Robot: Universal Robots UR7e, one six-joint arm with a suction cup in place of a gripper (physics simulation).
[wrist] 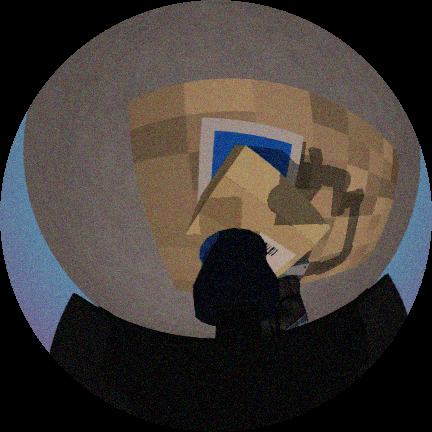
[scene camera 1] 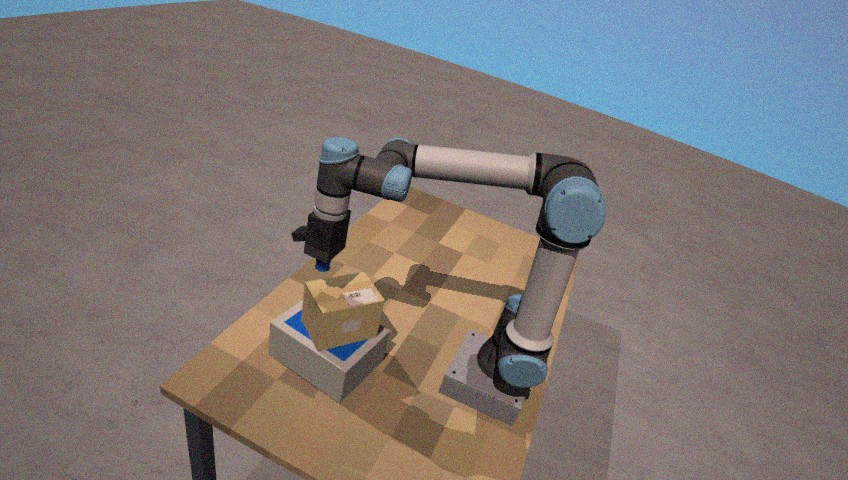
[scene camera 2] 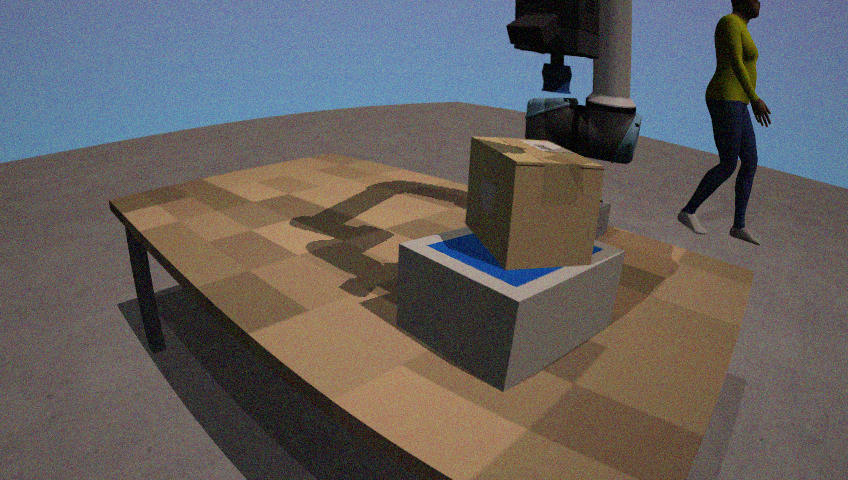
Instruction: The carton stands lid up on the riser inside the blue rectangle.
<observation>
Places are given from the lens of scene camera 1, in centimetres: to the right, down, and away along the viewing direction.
brown cardboard carton (scene camera 1: 336,311): -21, 17, 118
grey riser (scene camera 1: 337,371): -21, 32, 120
</observation>
